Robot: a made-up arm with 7 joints. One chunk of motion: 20 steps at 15 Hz.
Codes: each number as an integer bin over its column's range. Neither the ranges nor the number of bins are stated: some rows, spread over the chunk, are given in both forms.
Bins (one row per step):
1: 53 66 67 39 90 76 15
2: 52 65 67 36 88 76 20
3: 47 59 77 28 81 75 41
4: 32 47 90 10 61 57 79
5: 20 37 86 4 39 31 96
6: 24 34 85 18 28 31 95
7: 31 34 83 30 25 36 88
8: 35 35 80 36 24 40 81
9: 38 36 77 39 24 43 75
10: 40 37 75 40 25 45 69
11: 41 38 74 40 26 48 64
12: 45 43 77 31 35 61 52
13: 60 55 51 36 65 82 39
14: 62 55 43 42 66 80 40
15: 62 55 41 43 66 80 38
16: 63 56 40 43 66 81 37
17: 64 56 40 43 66 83 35
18: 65 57 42 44 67 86 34
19: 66 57 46 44 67 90 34
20: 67 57 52 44 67 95 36
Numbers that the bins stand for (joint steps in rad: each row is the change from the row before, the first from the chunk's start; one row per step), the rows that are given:
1: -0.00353 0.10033 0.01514 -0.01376 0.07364 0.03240 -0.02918
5: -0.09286 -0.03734 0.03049 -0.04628 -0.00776 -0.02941 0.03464
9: -0.04413 -0.04209 0.02322 -0.01376 -0.03170 -0.01293 0.01809
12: -0.02518 -0.00886 0.02322 -0.02119 -0.01414 0.01180 -0.00003
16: 0.02355 0.05286 -0.00668 -0.01004 0.03533 0.03927 -0.01185
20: 0.03437 0.05761 0.00302 -0.00911 0.03693 0.05851 -0.01264
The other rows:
2: -0.00623 0.09559 0.01514 -0.01655 0.07044 0.03240 -0.02524
3: -0.01977 0.06710 0.02322 -0.02398 0.05927 0.03103 -0.00870
4: -0.06037 0.01013 0.03373 -0.04071 0.02735 0.00630 0.02124
6: -0.08203 -0.05159 0.02969 -0.03327 -0.02531 -0.02941 0.03385
7: -0.06308 -0.05159 0.02807 -0.02212 -0.03010 -0.02255 0.02833
8: -0.05225 -0.04684 0.02565 -0.01655 -0.03170 -0.01705 0.02282
10: -0.03872 -0.03734 0.02161 -0.01283 -0.03010 -0.01018 0.01336
11: -0.03601 -0.03260 0.02080 -0.01283 -0.02851 -0.00606 0.00942
13: 0.01542 0.04811 0.00221 -0.01655 0.03374 0.04065 -0.01027
14: 0.02084 0.04811 -0.00425 -0.01097 0.03533 0.03790 -0.00948
15: 0.02084 0.04811 -0.00587 -0.01004 0.03533 0.03790 -0.01106
17: 0.02625 0.05286 -0.00668 -0.01004 0.03533 0.04202 -0.01342
18: 0.02896 0.05761 -0.00506 -0.00911 0.03693 0.04614 -0.01421
19: 0.03167 0.05761 -0.00183 -0.00911 0.03693 0.05164 -0.01421

